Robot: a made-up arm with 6 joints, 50 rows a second.
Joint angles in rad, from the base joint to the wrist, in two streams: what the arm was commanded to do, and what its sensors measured. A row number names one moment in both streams.
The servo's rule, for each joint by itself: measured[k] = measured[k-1] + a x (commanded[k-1-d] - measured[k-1]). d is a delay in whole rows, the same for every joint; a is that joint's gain. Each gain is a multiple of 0.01, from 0.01 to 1. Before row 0 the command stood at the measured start. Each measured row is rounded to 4 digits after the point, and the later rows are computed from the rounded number. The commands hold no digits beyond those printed.
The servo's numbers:
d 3
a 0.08 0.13 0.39 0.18 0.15 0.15
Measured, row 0: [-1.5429, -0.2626, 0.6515, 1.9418, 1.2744, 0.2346]
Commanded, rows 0 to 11: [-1.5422, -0.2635, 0.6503, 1.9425, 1.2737, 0.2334]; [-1.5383, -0.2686, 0.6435, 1.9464, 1.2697, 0.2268]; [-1.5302, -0.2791, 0.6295, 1.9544, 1.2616, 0.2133]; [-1.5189, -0.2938, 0.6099, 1.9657, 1.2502, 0.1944]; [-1.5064, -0.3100, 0.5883, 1.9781, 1.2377, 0.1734]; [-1.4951, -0.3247, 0.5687, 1.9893, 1.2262, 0.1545]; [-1.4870, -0.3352, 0.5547, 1.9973, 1.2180, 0.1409]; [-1.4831, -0.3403, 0.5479, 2.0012, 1.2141, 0.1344]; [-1.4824, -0.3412, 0.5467, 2.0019, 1.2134, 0.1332]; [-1.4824, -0.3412, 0.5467, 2.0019, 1.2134, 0.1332]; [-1.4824, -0.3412, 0.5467, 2.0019, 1.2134, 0.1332]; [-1.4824, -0.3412, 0.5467, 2.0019, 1.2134, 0.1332]
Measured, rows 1 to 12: [-1.5429, -0.2626, 0.6515, 1.9418, 1.2744, 0.2346]; [-1.5429, -0.2626, 0.6515, 1.9418, 1.2744, 0.2346]; [-1.5429, -0.2626, 0.6515, 1.9418, 1.2744, 0.2346]; [-1.5428, -0.2627, 0.6510, 1.9419, 1.2743, 0.2344]; [-1.5424, -0.2635, 0.6481, 1.9427, 1.2736, 0.2333]; [-1.5414, -0.2655, 0.6408, 1.9448, 1.2718, 0.2303]; [-1.5396, -0.2692, 0.6287, 1.9486, 1.2686, 0.2249]; [-1.5369, -0.2745, 0.6129, 1.9539, 1.2640, 0.2172]; [-1.5336, -0.2810, 0.5957, 1.9603, 1.2583, 0.2078]; [-1.5299, -0.2880, 0.5797, 1.9670, 1.2523, 0.1978]; [-1.5262, -0.2948, 0.5673, 1.9732, 1.2466, 0.1883]; [-1.5227, -0.3008, 0.5593, 1.9784, 1.2416, 0.1800]
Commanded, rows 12 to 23: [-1.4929, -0.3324, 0.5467, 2.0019, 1.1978, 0.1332]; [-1.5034, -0.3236, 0.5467, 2.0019, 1.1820, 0.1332]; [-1.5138, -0.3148, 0.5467, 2.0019, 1.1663, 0.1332]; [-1.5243, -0.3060, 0.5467, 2.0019, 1.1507, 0.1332]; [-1.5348, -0.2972, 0.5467, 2.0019, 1.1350, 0.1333]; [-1.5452, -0.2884, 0.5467, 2.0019, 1.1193, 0.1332]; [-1.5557, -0.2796, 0.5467, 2.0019, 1.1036, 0.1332]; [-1.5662, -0.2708, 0.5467, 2.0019, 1.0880, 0.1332]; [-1.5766, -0.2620, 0.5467, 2.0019, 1.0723, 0.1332]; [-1.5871, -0.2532, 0.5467, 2.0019, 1.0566, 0.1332]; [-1.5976, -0.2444, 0.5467, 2.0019, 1.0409, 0.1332]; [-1.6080, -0.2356, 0.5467, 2.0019, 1.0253, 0.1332]
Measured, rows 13 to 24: [-1.5195, -0.3061, 0.5544, 1.9826, 1.2374, 0.1730]; [-1.5165, -0.3107, 0.5514, 1.9861, 1.2338, 0.1670]; [-1.5138, -0.3147, 0.5496, 1.9889, 1.2307, 0.1619]; [-1.5121, -0.3170, 0.5485, 1.9912, 1.2258, 0.1576]; [-1.5114, -0.3179, 0.5478, 1.9931, 1.2192, 0.1539]; [-1.5116, -0.3175, 0.5474, 1.9947, 1.2113, 0.1508]; [-1.5126, -0.3160, 0.5471, 1.9960, 1.2022, 0.1482]; [-1.5144, -0.3136, 0.5469, 1.9971, 1.1921, 0.1460]; [-1.5169, -0.3103, 0.5468, 1.9980, 1.1812, 0.1441]; [-1.5200, -0.3063, 0.5468, 1.9987, 1.1696, 0.1425]; [-1.5237, -0.3017, 0.5468, 1.9993, 1.1574, 0.1411]; [-1.5279, -0.2965, 0.5468, 1.9998, 1.1446, 0.1399]
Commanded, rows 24 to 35: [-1.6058, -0.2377, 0.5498, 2.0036, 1.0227, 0.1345]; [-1.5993, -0.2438, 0.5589, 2.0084, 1.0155, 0.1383]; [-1.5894, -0.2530, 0.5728, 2.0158, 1.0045, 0.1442]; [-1.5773, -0.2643, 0.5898, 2.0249, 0.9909, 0.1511]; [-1.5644, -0.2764, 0.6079, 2.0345, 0.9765, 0.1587]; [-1.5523, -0.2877, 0.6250, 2.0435, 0.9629, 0.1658]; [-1.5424, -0.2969, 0.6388, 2.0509, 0.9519, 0.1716]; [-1.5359, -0.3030, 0.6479, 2.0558, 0.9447, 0.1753]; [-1.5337, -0.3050, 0.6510, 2.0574, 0.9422, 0.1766]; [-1.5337, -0.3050, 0.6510, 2.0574, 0.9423, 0.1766]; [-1.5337, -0.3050, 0.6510, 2.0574, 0.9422, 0.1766]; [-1.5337, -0.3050, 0.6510, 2.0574, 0.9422, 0.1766]
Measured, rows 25 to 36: [-1.5326, -0.2909, 0.5468, 2.0002, 1.1314, 0.1389]; [-1.5378, -0.2849, 0.5468, 2.0005, 1.1178, 0.1380]; [-1.5434, -0.2785, 0.5468, 2.0008, 1.1039, 0.1373]; [-1.5484, -0.2732, 0.5480, 2.0013, 1.0917, 0.1369]; [-1.5525, -0.2694, 0.5523, 2.0026, 1.0803, 0.1371]; [-1.5555, -0.2673, 0.5603, 2.0050, 1.0689, 0.1382]; [-1.5572, -0.2669, 0.5718, 2.0086, 1.0572, 0.1401]; [-1.5578, -0.2681, 0.5859, 2.0133, 1.0451, 0.1429]; [-1.5574, -0.2706, 0.6011, 2.0187, 1.0328, 0.1463]; [-1.5562, -0.2740, 0.6158, 2.0245, 1.0207, 0.1501]; [-1.5546, -0.2778, 0.6283, 2.0301, 1.0093, 0.1539]; [-1.5529, -0.2813, 0.6372, 2.0350, 0.9992, 0.1573]
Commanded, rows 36 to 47: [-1.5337, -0.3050, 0.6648, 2.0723, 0.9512, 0.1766]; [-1.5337, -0.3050, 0.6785, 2.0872, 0.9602, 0.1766]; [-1.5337, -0.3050, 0.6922, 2.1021, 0.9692, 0.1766]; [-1.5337, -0.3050, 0.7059, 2.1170, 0.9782, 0.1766]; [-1.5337, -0.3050, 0.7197, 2.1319, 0.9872, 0.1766]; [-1.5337, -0.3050, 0.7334, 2.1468, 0.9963, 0.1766]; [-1.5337, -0.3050, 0.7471, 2.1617, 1.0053, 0.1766]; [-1.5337, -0.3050, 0.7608, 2.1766, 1.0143, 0.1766]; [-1.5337, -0.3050, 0.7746, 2.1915, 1.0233, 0.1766]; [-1.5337, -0.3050, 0.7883, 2.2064, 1.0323, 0.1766]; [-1.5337, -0.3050, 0.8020, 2.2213, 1.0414, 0.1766]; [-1.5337, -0.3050, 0.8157, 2.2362, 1.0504, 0.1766]
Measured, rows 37 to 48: [-1.5514, -0.2844, 0.6426, 2.0390, 0.9907, 0.1602]; [-1.5500, -0.2871, 0.6459, 2.0423, 0.9834, 0.1627]; [-1.5487, -0.2894, 0.6479, 2.0450, 0.9772, 0.1648]; [-1.5475, -0.2914, 0.6545, 2.0499, 0.9733, 0.1666]; [-1.5464, -0.2932, 0.6639, 2.0566, 0.9713, 0.1681]; [-1.5454, -0.2947, 0.6749, 2.0648, 0.9710, 0.1694]; [-1.5445, -0.2960, 0.6870, 2.0742, 0.9721, 0.1705]; [-1.5436, -0.2972, 0.6998, 2.0846, 0.9744, 0.1714]; [-1.5428, -0.2982, 0.7129, 2.0958, 0.9777, 0.1722]; [-1.5421, -0.2991, 0.7262, 2.1077, 0.9818, 0.1729]; [-1.5414, -0.2999, 0.7397, 2.1201, 0.9867, 0.1735]; [-1.5408, -0.3006, 0.7533, 2.1330, 0.9922, 0.1740]
